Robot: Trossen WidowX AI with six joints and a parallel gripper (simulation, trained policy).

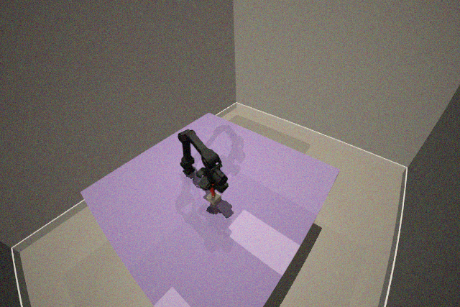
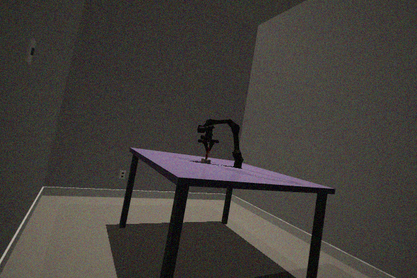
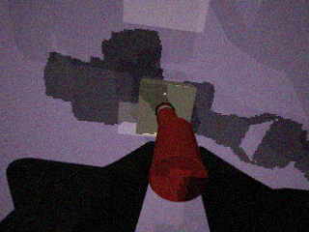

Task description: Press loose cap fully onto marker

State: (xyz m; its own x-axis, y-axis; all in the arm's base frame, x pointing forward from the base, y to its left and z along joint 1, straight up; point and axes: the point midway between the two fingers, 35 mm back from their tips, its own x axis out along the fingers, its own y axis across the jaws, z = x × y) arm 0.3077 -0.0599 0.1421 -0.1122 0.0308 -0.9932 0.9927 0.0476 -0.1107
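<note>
The red marker lies 40 mm below my gripper tip. From my gripper tip the other things lie so: holder block: 90 mm below; red cap: 10 mm above.
</note>
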